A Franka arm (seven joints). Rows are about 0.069 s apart.
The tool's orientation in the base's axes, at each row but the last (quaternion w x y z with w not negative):
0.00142, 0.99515, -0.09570, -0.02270
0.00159, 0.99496, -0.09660, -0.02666
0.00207, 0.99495, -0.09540, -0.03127
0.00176, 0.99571, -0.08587, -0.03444
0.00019, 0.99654, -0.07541, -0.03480
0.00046, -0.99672, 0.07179, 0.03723
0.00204, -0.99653, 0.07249, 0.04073
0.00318, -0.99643, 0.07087, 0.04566
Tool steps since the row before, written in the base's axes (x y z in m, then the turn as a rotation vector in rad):
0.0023, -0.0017, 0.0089, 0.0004, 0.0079, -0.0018
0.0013, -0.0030, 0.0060, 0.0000, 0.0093, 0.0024
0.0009, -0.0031, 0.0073, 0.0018, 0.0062, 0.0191
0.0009, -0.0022, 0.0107, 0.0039, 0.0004, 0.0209
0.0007, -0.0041, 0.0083, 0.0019, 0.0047, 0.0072
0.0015, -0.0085, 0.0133, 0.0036, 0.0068, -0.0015
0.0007, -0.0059, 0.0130, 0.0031, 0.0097, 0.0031
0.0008, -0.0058, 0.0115, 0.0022, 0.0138, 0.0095
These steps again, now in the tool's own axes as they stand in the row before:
0.0022, 0.0013, -0.0090, -0.0010, -0.0078, 0.0018
0.0015, 0.0027, -0.0061, -0.0019, -0.0091, -0.0024
0.0010, 0.0029, -0.0073, -0.0006, -0.0062, -0.0192
0.0005, 0.0021, -0.0107, 0.0023, -0.0009, -0.0211
0.0007, 0.0040, -0.0083, 0.0007, -0.0049, -0.0073
0.0017, 0.0083, -0.0134, 0.0027, -0.0073, 0.0013
0.0005, 0.0058, -0.0131, 0.0014, -0.0100, -0.0032
0.0006, 0.0056, -0.0116, -0.0006, -0.0140, -0.0095

